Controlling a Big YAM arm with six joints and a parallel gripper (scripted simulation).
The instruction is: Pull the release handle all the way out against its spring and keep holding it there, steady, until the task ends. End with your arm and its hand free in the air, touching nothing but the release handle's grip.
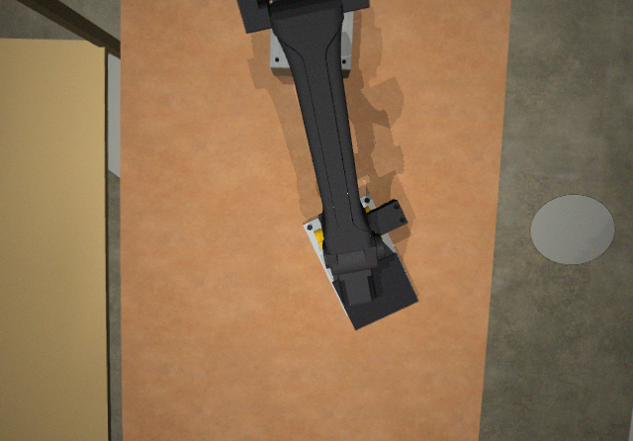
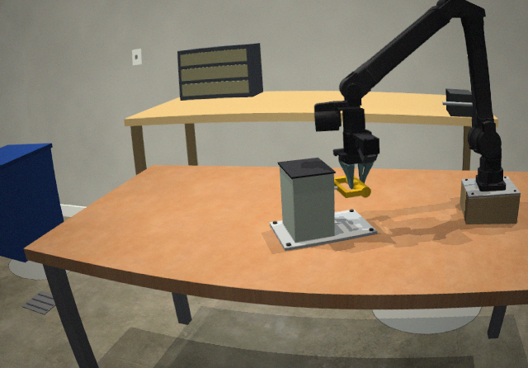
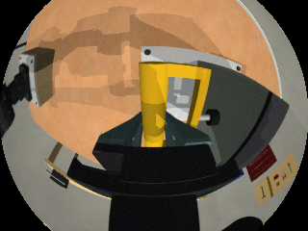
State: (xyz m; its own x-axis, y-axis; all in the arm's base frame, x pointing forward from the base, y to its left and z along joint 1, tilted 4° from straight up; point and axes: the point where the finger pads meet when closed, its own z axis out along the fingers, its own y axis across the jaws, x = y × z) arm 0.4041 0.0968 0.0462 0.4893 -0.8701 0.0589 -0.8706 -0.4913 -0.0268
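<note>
My gripper is now 4 cm short of the yellow release handle and 3 cm to the right of it.
</note>
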